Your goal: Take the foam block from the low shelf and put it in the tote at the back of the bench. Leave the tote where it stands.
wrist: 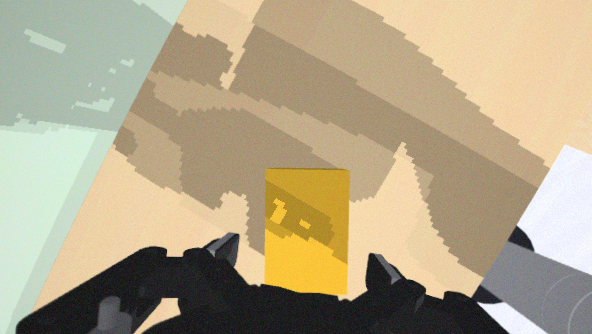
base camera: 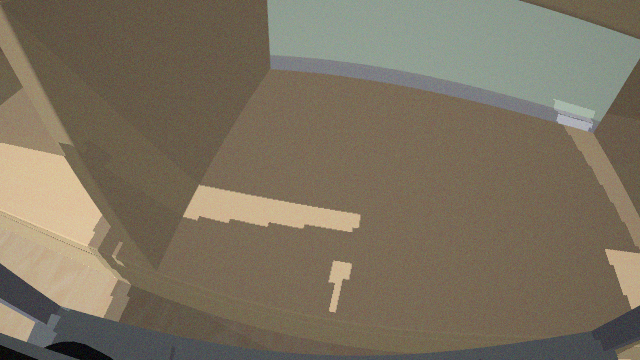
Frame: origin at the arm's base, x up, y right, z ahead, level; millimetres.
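Seen in the pictures: gripper, between the fingertips: (wrist: pixel 301 257).
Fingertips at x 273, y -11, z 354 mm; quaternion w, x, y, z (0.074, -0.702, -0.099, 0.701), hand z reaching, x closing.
A point is followed by its place in that frame.
The yellow foam block (wrist: pixel 306 240) @[x 259, y -4, z 354 mm] lies on a light wooden surface (wrist: pixel 500 60) @[x 214, y 194, z 248 mm] in the wrist view, partly in shadow. Its near end is hidden behind the black gripper body. My gripper (wrist: pixel 301 257) @[x 273, y -11, z 354 mm] is open, with its fingers wide apart. It is above the block, with one fingertip to each side of it in the picture and a gap at both sides. The block and the gripper do not show in the base camera view. The tote does not show in either view.
In the wrist view a pale green surface (wrist: pixel 45 175) @[x 231, y -52, z 601 mm] lies beyond the wood's left edge, and a grey cylindrical part (wrist: pixel 530 275) @[x 112, y 15, z 43 mm] is at the lower right beside a white area (wrist: pixel 565 200). In the base camera view a brown upright panel (base camera: pixel 150 100) @[x -185, y -148, z 295 mm] stands at left.
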